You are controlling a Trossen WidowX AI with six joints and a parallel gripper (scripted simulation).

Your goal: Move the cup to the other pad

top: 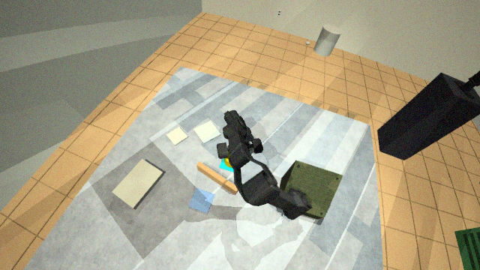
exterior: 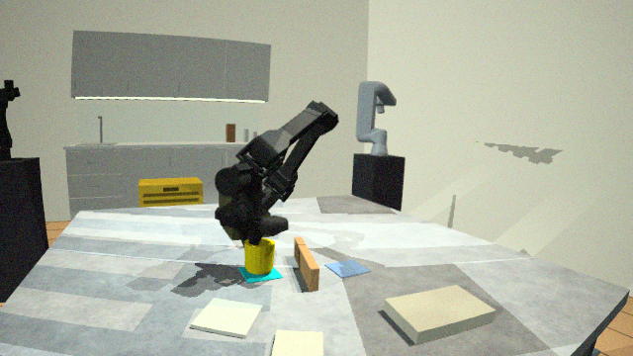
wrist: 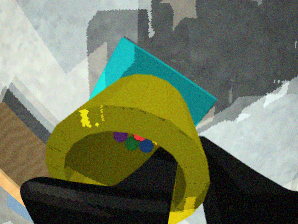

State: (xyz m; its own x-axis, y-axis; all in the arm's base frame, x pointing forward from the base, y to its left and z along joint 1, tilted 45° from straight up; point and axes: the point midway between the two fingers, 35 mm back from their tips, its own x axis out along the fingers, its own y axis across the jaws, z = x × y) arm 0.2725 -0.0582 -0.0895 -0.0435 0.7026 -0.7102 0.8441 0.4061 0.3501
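The yellow cup lies 2 cm to the left of my gripper tip and 2 cm ahead of it. The rest, counted from my gripper tip: light blue pad: 23 cm to the left, 7 cm ahead, 5 cm below; wooden bar: 12 cm to the left, 5 cm ahead, 3 cm below; cyan pad: 5 cm below, 3 cm ahead, 2 cm to the left.
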